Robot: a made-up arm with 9 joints.
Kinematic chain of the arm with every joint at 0, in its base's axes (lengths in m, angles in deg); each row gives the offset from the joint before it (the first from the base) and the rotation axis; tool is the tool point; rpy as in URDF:
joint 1: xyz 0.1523 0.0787 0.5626 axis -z
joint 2: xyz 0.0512 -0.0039 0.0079 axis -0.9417 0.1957 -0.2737
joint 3: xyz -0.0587 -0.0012 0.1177 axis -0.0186 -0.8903 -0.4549
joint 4: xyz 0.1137 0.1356 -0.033 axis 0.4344 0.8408 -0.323
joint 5: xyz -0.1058 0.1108 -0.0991 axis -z
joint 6: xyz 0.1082 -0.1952 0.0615 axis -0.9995 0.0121 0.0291
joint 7: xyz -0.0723 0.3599 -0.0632 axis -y
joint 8: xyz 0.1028 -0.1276 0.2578 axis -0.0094 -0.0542 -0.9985
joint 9: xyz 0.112 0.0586 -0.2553 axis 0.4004 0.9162 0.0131
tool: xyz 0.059 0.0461 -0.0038 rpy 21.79 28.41 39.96
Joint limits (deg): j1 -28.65..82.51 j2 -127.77..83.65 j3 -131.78..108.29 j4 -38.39..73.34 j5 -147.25..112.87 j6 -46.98..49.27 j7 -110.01..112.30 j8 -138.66..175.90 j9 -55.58..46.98
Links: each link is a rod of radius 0.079 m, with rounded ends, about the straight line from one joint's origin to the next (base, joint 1, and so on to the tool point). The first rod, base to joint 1, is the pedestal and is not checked.
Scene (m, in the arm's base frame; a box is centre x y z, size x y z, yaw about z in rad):
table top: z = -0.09
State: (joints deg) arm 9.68 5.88 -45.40 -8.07 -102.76 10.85 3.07 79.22 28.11
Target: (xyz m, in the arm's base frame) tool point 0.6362 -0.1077 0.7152
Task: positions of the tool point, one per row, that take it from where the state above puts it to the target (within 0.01 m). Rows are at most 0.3 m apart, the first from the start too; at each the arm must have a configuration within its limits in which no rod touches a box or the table.
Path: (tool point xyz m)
1: 0.2272 0.6177 0.5000
2: 0.4410 0.5239 0.4949
3: 0.6069 0.3485 0.5341
4: 0.6800 0.1209 0.6120
5: 0.6362 -0.1077 0.7151

